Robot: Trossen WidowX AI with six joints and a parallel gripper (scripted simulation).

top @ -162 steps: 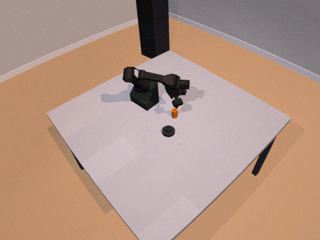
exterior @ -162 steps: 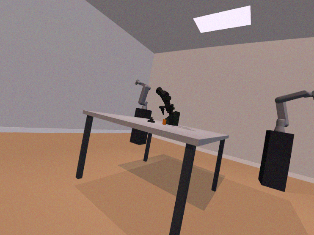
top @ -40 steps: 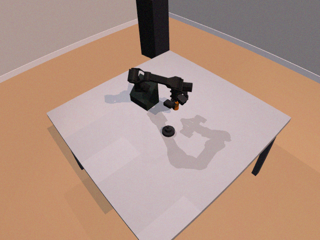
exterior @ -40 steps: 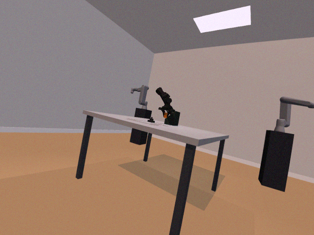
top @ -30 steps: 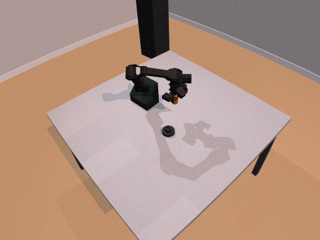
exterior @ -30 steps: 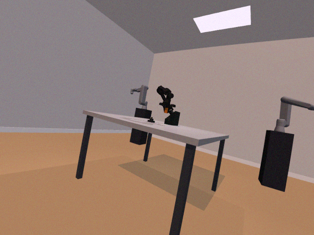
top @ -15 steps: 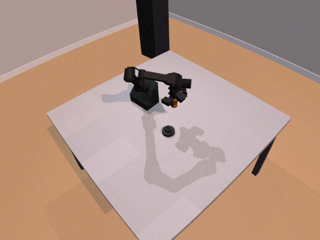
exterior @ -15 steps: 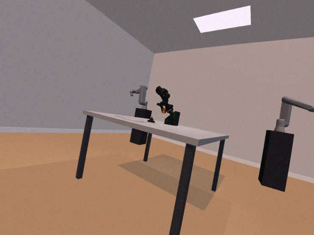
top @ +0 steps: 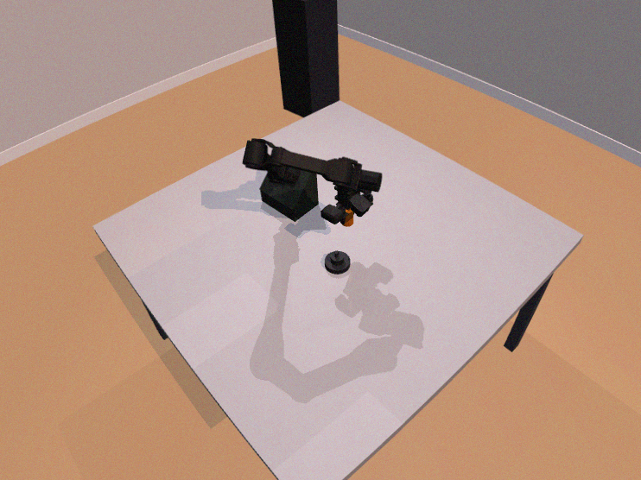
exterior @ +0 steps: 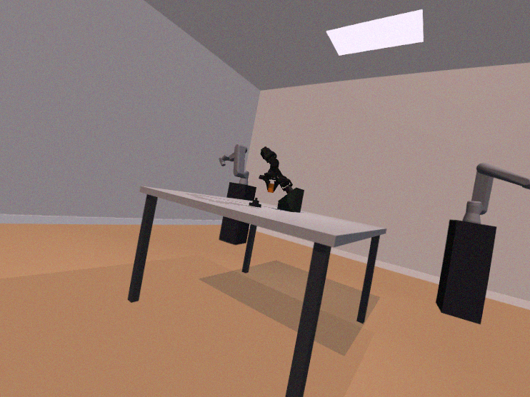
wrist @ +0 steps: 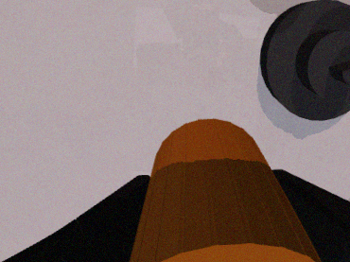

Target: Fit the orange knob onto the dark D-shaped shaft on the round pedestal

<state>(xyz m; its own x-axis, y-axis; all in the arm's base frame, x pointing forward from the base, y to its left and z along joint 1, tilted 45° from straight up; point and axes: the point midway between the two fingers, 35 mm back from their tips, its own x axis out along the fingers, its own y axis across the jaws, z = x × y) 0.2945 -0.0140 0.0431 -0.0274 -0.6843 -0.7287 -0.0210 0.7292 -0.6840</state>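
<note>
My gripper tip is now 3 cm short of the round dark pedestal, 8 cm to the left of it and 9 cm above it. The rest, counted from my gripper tip: orange knob 2 cm above.
</note>
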